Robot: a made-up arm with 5 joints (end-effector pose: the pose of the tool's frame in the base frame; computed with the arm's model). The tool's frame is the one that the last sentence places.
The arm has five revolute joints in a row. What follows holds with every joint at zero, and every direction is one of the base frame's. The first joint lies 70 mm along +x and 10 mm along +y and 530 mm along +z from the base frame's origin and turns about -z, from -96.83 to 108.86 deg. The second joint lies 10 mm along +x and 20 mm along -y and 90 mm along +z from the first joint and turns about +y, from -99.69 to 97.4 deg. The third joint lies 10 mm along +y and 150 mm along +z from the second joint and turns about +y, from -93.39 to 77.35 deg. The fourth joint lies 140 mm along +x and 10 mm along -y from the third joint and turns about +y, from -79.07 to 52.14 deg. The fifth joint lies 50 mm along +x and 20 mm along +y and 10 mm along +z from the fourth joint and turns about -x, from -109.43 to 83.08 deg. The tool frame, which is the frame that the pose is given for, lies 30 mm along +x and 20 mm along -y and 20 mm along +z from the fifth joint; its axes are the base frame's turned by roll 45.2, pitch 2.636 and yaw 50.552 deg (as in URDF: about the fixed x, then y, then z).
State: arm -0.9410 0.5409 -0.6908 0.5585 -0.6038
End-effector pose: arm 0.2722 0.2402 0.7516 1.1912 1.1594 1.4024
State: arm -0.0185 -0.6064 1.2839 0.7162 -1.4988
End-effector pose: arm 0.1097 -0.0107 0.5752 2.2692 0.3971 -0.5354
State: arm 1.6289 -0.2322 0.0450 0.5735 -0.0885
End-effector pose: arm 0.0369 -0.1862 0.7880 1.1706 -0.2233 -0.7578
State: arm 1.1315 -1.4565 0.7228 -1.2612 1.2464
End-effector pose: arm 0.0388 0.1060 0.7892 -1.2166 -0.6779 -1.1021
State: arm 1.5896 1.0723 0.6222 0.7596 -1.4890
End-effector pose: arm 0.0474 -0.0470 0.5084 -1.8587 0.6591 1.6681
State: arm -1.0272 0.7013 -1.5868 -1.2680 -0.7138
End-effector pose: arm 0.1672 0.1164 0.9032 -0.6223 1.6312 -2.4681
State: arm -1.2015 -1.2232 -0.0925 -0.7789 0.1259
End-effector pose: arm 0.0271 -0.1489 0.8597 0.5751 -1.7095 1.9036
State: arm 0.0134 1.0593 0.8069 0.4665 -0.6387
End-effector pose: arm 0.1247 -0.0187 0.4918 1.7261 1.7993 -1.0283
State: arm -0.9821 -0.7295 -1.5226 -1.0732 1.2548
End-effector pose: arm -0.0797 -0.1911 0.7913 0.6821 -2.2775 -0.1799
